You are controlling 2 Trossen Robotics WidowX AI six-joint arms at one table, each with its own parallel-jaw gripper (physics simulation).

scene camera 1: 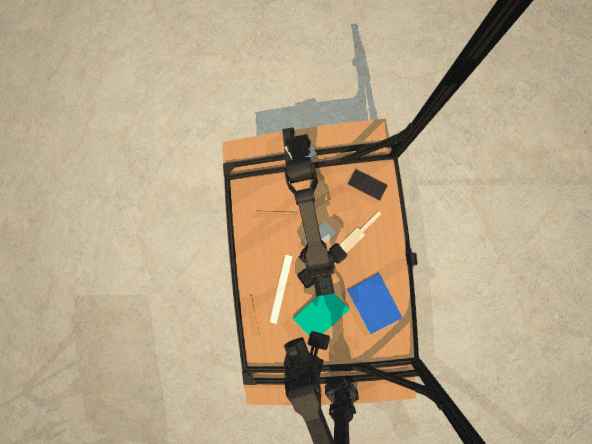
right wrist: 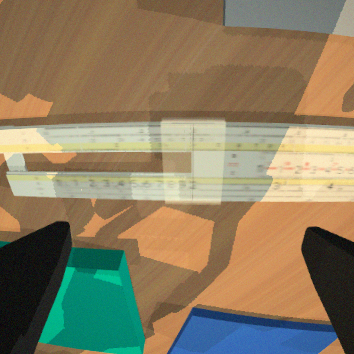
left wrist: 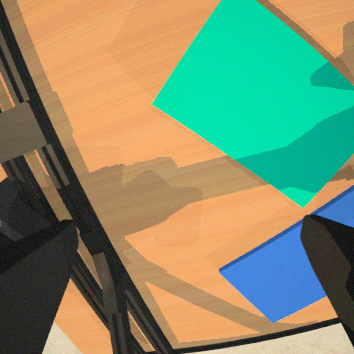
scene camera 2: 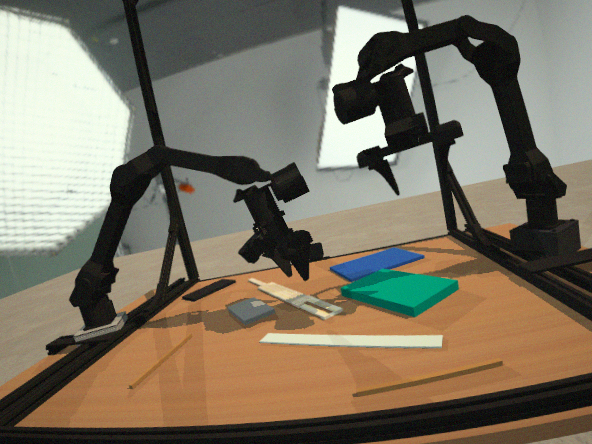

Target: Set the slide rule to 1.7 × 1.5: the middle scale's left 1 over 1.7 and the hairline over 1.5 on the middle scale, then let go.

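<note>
The slide rule (scene camera 1: 353,241) (scene camera 2: 284,294) (right wrist: 310,192) lies flat; its middle scale (scene camera 1: 371,221) (right wrist: 245,164) sticks out at the upper right in scene camera 1, leaving an open slot at the other end. In the right wrist view the clear cursor (right wrist: 209,162) covers the middle scale's left end, with the hairline very near that end. The small numerals are blurred, so I cannot read the setting. My right gripper (scene camera 2: 298,276) (right wrist: 190,237) is open and empty above the rule, not touching it. My left gripper (scene camera 2: 420,185) (left wrist: 191,230) is open and empty, high above the table.
A green block (scene camera 1: 320,314) (scene camera 2: 400,290) (left wrist: 250,100) (right wrist: 90,300) and a blue pad (scene camera 1: 375,303) (scene camera 2: 377,263) (left wrist: 272,290) (right wrist: 255,332) lie near the rule. A grey block (scene camera 2: 250,311) (right wrist: 280,14), a white strip (scene camera 1: 281,290) (scene camera 2: 350,340), a black block (scene camera 1: 367,184) (scene camera 2: 209,289) and two thin sticks lie around.
</note>
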